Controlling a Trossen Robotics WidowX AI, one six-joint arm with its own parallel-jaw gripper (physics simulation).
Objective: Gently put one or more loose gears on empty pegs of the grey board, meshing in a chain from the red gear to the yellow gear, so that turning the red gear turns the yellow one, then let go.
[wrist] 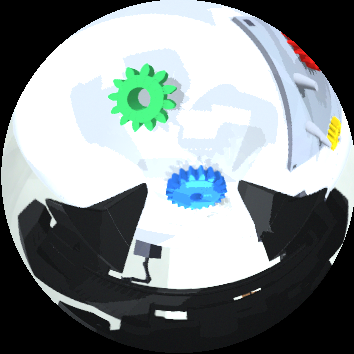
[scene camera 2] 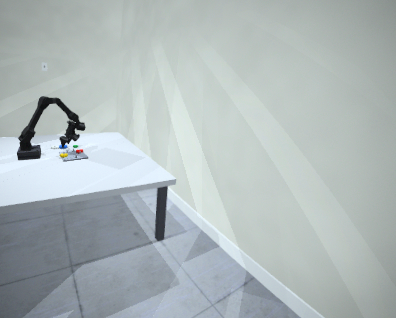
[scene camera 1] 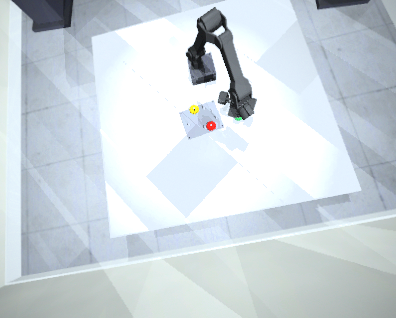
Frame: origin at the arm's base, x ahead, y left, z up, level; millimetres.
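Where they show: gripper, fingertip midpoint: (wrist: 193, 185) (scene camera 2: 65, 145); arm's base, origin of the base link: (scene camera 2: 26, 149) (scene camera 1: 196, 64).
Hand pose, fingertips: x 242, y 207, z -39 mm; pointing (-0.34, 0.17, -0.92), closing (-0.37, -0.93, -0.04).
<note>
Each offset is from my fingertips to the top centre of the thing. Level surfaces: height alone.
The green gear @(80 mm ahead, 4 mm left, 0 mm up) (scene camera 1: 238, 118) (scene camera 2: 75, 146) (wrist: 154, 102) lies flat on the table. The blue gear @(18 mm back, 3 mm left, 0 mm up) (scene camera 2: 63, 147) (wrist: 185, 192) lies near the fingertips; my arm hides it in scene camera 1. My gripper (scene camera 2: 63, 143) (wrist: 193, 185) is wide open and empty, low above the blue gear, with one fingertip to each side of it in the wrist view. The red gear @(118 mm ahead, 149 mm right, 8 mm up) (scene camera 1: 208, 125) (scene camera 2: 79, 151) (wrist: 302, 51) and the yellow gear @(12 mm ahead, 239 mm right, 9 mm up) (scene camera 1: 192, 109) (scene camera 2: 63, 155) (wrist: 333, 133) are on the grey board @(68 mm ahead, 204 mm right, 13 mm up) (scene camera 1: 192, 131) (scene camera 2: 75, 158) (wrist: 280, 65). Bare pegs, such as one peg (wrist: 306, 81), stand between them.
Faint pale detail shows beside the blue gear in the wrist view, too washed out to identify. The arm's base (scene camera 1: 202, 70) (scene camera 2: 29, 152) stands on the white table @(17 mm down) (scene camera 1: 140, 200) (scene camera 2: 125, 175) near the board. The board's raised edge faces the loose gears.
</note>
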